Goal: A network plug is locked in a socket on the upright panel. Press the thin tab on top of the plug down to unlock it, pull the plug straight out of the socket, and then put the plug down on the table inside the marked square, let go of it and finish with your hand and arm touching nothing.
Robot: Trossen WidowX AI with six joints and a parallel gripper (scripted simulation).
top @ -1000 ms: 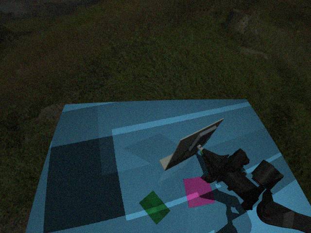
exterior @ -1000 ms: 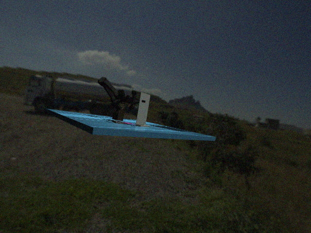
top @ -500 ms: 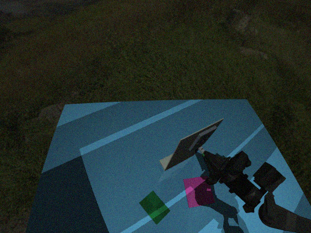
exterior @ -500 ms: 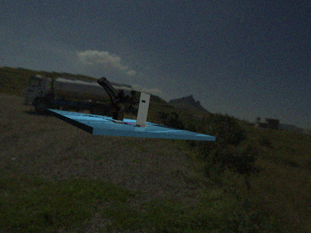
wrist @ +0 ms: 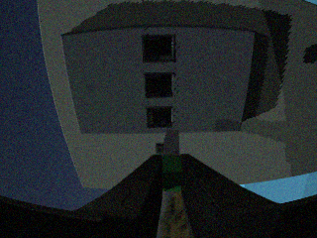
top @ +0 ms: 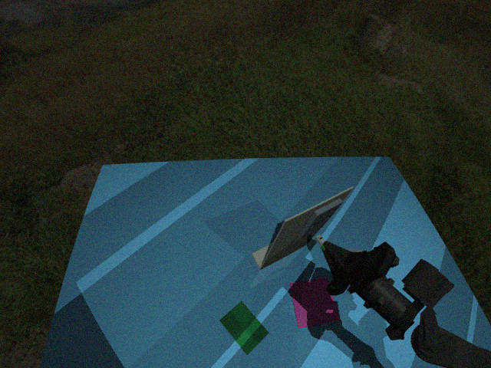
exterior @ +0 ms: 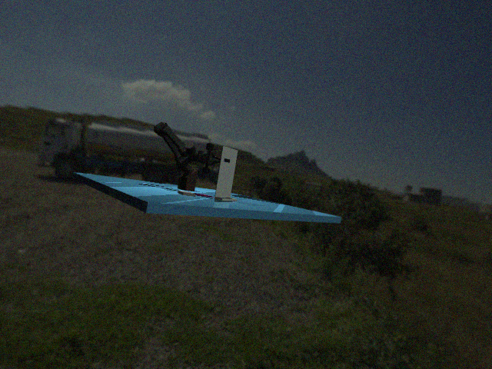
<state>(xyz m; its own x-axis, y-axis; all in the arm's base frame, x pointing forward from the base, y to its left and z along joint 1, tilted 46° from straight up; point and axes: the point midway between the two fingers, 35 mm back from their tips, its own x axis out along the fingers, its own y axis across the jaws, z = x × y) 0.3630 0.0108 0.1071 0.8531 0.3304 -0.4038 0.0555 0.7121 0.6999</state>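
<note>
Now: gripper tip 9 cm past the magenta square, 3 cm to the left of it and 23 cm above it. Also, from my gripper tip: network plug right at my gripper tip; upright panel 6 cm ahead, 1 cm to the left, 9 cm below.
</note>
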